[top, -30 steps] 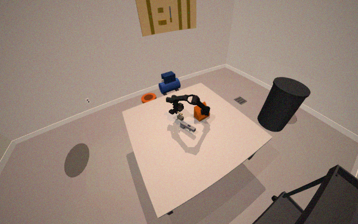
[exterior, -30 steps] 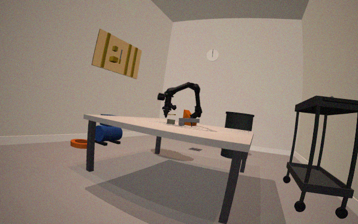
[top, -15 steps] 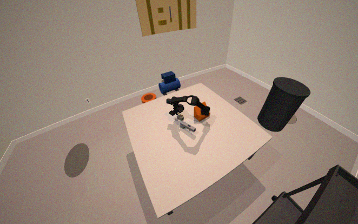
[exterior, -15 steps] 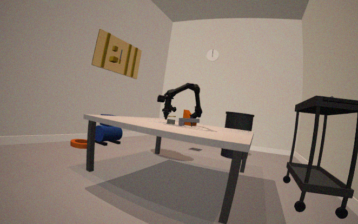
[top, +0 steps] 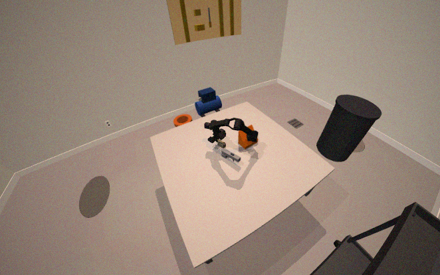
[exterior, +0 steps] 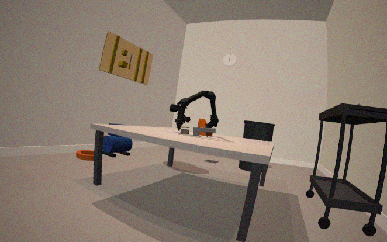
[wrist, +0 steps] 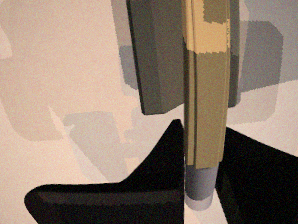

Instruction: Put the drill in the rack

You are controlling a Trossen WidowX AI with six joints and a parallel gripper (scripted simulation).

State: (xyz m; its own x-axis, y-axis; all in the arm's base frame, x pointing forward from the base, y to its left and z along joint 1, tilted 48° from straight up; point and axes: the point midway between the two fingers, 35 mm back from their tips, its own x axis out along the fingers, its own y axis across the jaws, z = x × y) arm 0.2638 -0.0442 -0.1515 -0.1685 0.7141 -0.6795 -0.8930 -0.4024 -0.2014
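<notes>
The drill lies 2 cm behind my gripper tip, 3 cm to the left of it and 4 cm above it. From my gripper tip the other things lie so: grey rack (2 cm behind, 5 cm to the left); grey block (3 cm behind, 23 cm to the left, 3 cm above).
</notes>
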